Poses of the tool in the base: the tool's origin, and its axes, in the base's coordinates. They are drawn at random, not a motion.
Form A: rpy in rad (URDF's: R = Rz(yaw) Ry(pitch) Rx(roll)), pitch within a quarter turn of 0, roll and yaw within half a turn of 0; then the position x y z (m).
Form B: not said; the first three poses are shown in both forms.
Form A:
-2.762 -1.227 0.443 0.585 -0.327 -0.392
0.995 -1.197 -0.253 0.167 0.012 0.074
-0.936 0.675 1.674 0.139 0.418 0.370
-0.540 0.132 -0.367 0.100 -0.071 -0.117
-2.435 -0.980 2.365 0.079 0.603 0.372
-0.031 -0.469 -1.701 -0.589 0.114 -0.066
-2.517 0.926 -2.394 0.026 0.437 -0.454
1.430 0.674 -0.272 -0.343 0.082 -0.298
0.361 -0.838 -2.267 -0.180 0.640 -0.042
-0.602 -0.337 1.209 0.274 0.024 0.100
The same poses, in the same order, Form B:
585 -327 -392 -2.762 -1.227 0.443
167 12 74 0.995 -1.197 -0.253
139 418 370 -0.936 0.675 1.674
100 -71 -117 -0.540 0.132 -0.367
79 603 372 -2.435 -0.980 2.365
-589 114 -66 -0.031 -0.469 -1.701
26 437 -454 -2.517 0.926 -2.394
-343 82 -298 1.430 0.674 -0.272
-180 640 -42 0.361 -0.838 -2.267
274 24 100 -0.602 -0.337 1.209

